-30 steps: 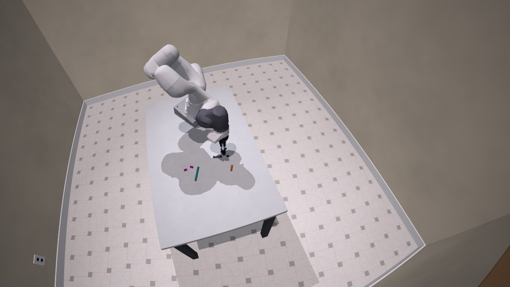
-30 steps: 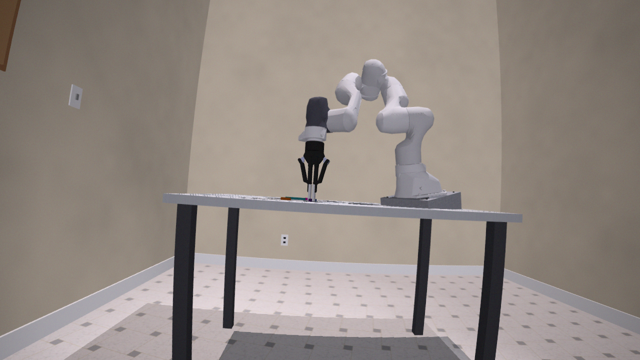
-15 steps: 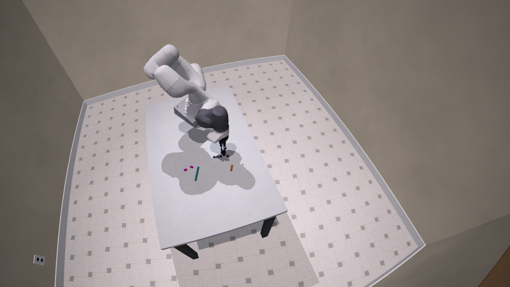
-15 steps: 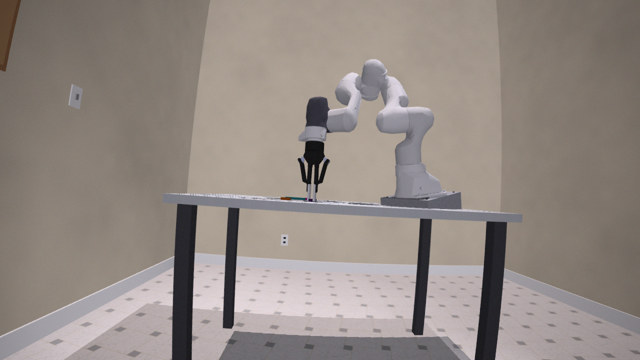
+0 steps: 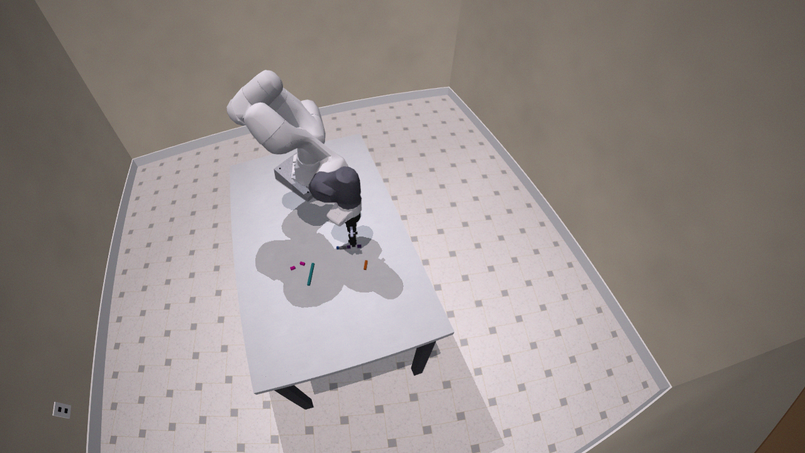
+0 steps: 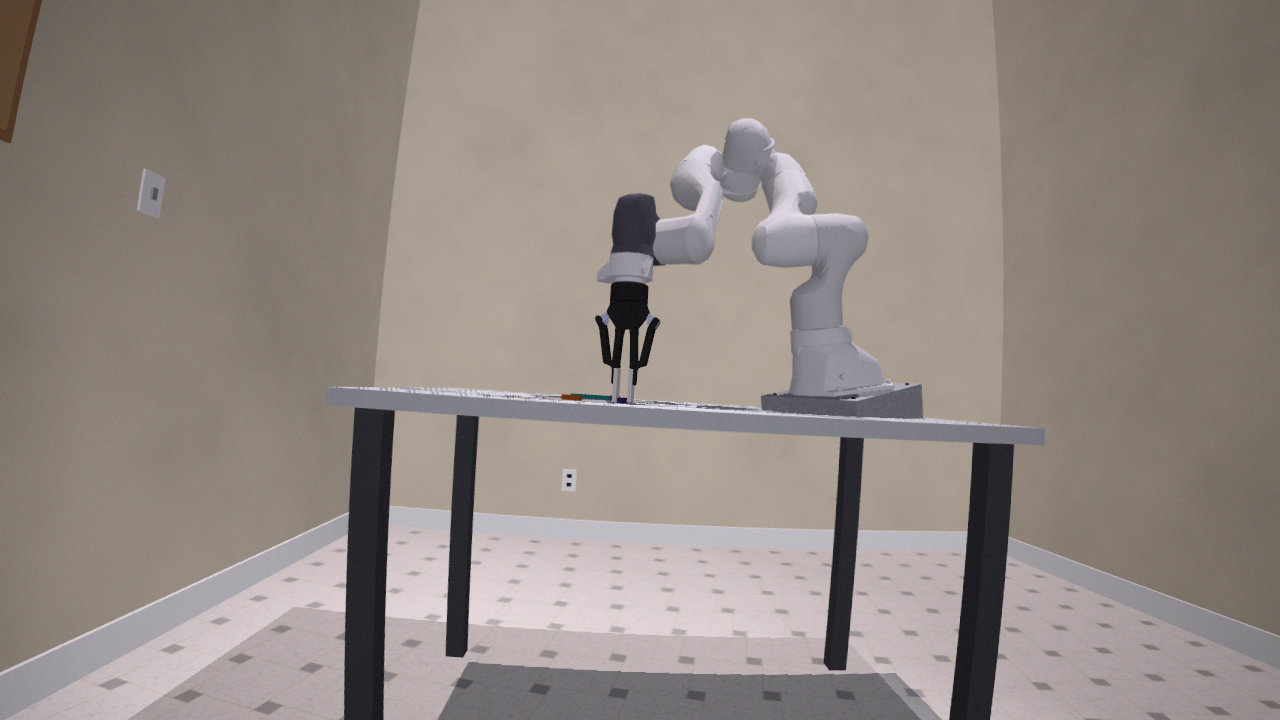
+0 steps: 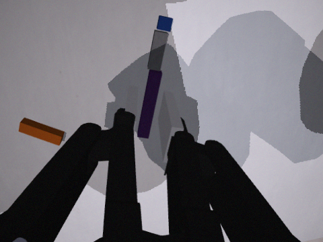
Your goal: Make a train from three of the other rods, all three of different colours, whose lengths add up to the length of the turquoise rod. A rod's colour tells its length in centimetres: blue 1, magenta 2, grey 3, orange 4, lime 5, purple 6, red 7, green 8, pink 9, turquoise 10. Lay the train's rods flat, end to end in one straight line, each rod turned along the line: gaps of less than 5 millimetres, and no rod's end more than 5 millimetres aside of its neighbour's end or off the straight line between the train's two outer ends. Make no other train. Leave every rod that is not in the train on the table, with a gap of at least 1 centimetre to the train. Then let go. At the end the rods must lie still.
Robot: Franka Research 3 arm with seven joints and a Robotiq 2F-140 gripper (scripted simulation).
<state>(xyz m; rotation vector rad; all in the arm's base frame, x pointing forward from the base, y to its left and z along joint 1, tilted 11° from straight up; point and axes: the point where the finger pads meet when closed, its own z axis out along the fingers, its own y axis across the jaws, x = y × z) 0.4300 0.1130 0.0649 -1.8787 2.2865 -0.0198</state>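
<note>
Now: the purple rod 30 mm below my hand. Round my hand: orange rod (100 mm ahead, 30 mm below, 20 mm to the left); grey rod (50 mm to the right, 30 mm below, 10 mm behind); blue rod (70 mm to the right, 30 mm below, 10 mm behind).
</note>
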